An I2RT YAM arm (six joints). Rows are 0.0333 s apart.
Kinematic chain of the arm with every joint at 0, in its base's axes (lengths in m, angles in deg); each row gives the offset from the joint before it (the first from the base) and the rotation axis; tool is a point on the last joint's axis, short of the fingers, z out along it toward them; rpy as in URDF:
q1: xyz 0 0 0.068 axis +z
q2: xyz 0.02 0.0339 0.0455 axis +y
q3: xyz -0.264 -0.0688 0 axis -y
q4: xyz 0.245 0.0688 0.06 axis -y
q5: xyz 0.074 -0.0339 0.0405 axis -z
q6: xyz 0.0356 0 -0.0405 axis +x
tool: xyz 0 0 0 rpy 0 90 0
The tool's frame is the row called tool.
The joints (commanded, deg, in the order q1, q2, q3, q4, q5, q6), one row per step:
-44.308 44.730 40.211 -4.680 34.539 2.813
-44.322 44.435 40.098 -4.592 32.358 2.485
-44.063 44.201 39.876 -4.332 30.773 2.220
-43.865 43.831 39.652 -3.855 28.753 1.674
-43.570 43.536 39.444 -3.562 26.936 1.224
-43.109 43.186 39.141 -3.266 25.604 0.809
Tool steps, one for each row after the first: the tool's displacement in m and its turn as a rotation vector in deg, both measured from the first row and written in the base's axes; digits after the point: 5 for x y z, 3 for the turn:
0.00056 0.00097 0.00019 -0.010 -0.115 2.183
0.00166 0.00223 -0.00012 -0.089 -0.223 4.043
0.00253 0.00378 0.00032 -0.460 -0.342 6.309
0.00365 0.00538 0.00034 -0.678 -0.361 8.459
0.00475 0.00738 -0.00005 -0.922 -0.335 10.290

